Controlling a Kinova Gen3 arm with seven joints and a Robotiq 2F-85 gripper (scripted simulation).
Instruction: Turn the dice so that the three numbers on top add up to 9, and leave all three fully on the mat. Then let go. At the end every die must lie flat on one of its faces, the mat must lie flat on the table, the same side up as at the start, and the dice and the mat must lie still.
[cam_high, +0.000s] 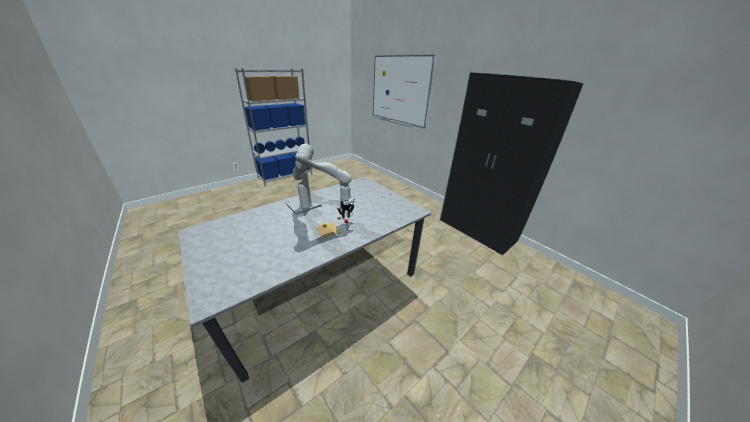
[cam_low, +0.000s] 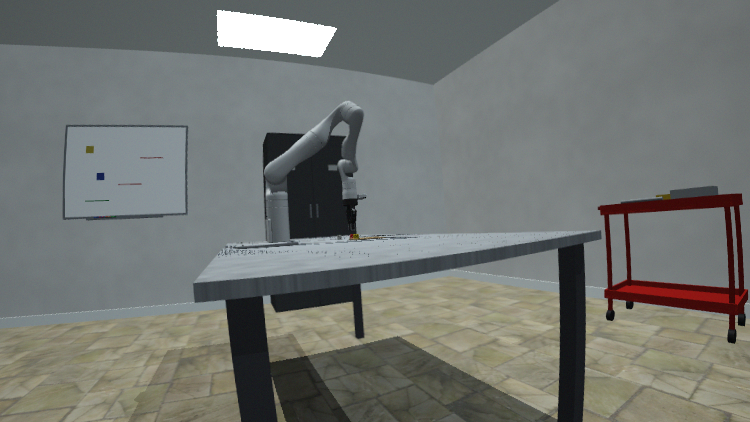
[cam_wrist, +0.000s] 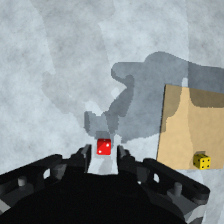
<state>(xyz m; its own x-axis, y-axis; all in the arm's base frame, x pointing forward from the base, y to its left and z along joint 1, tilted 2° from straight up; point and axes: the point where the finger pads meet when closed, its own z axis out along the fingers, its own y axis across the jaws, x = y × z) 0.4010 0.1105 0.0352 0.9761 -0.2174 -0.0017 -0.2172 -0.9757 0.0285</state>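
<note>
The red die is 5 cm below my hand. Round my hand: tan mat (1 cm behind, 16 cm to the right, 6 cm below); then yellow die (6 cm behind, 15 cm to the right, 4 cm below); then white die (8 cm behind, 1 cm to the right, 5 cm below).
</note>
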